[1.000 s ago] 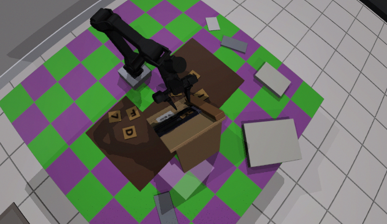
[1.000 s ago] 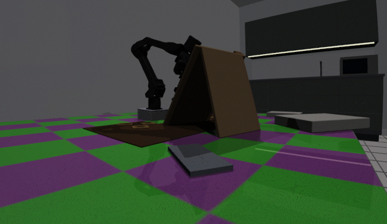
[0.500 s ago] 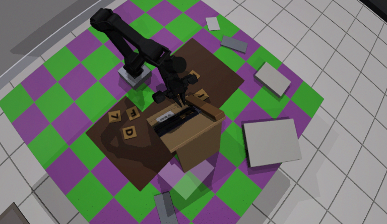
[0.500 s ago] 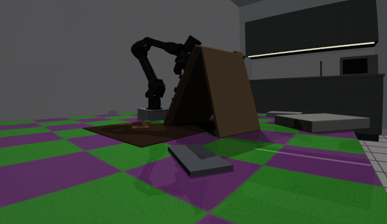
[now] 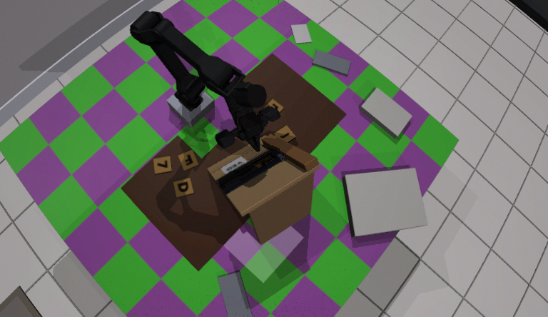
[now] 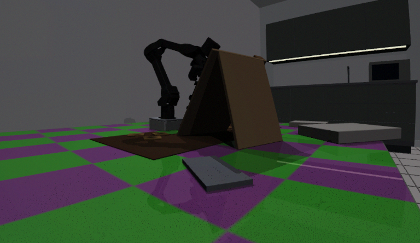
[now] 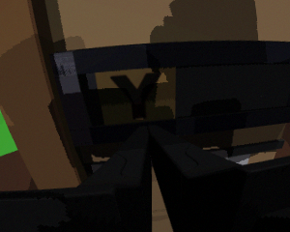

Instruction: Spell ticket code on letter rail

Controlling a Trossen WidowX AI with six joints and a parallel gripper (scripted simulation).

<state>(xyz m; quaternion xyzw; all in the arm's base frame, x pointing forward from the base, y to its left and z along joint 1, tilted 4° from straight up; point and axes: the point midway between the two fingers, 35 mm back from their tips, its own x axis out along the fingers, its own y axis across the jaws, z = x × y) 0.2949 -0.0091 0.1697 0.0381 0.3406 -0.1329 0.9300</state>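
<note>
My gripper tip is 3 cm short of the letter tile, 2 cm above it and 1 cm to the left of it. From my gripper tip the other things lie so: brown mat 18 cm below, 12 cm behind, 1 cm to the left; pale card 57 cm to the left, 25 cm behind, 18 cm below; white ticket 10 cm below, 6 cm to the right, 4 cm behind.
</note>
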